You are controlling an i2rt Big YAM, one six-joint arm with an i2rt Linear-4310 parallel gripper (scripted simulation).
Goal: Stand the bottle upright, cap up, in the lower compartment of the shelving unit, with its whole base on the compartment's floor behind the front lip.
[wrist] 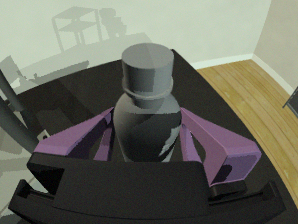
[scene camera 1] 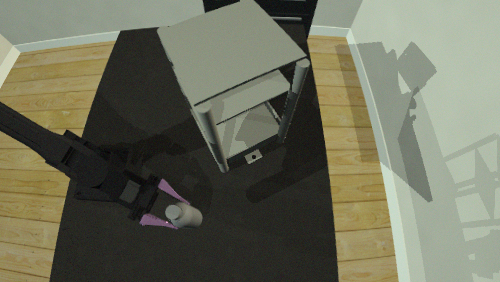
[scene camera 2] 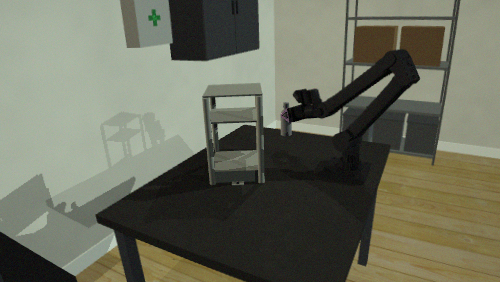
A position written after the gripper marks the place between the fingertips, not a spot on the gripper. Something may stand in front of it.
Note:
In view: the gripper (wrist: pixel 147 113), a grey bottle (scene camera 1: pixel 191 217) and a shelving unit (scene camera 1: pixel 212 54).
The shelving unit also shows in scene camera 2 (scene camera 2: pixel 237 167).

